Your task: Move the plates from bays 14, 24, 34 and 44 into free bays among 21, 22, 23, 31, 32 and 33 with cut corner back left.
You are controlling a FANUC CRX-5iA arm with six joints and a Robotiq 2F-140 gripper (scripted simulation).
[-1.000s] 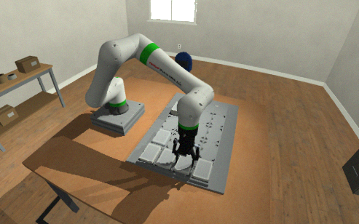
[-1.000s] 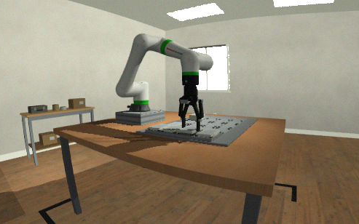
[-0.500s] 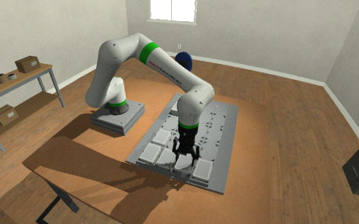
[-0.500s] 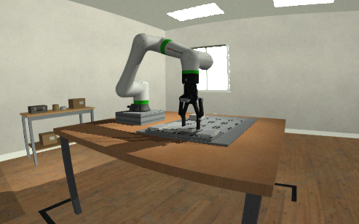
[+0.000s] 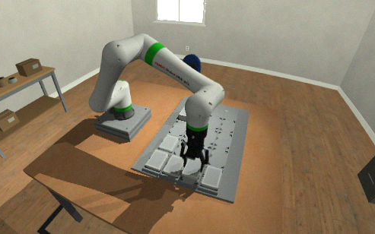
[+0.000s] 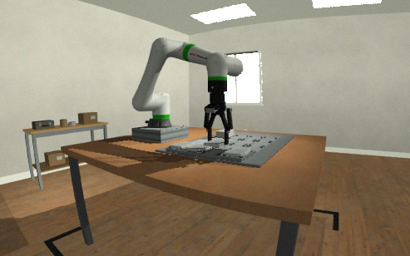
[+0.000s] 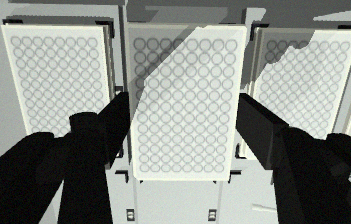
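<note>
The sealed deep-well block lies 450 mm to the left of my hand, 300 mm behind it and 60 mm below it. The rest, counted from my hand: bay label 43: 170 mm to the left, 80 mm below, 30 mm ahead; then sealed 96-well plate: 240 mm behind, 120 mm to the left, 70 mm below.
</note>
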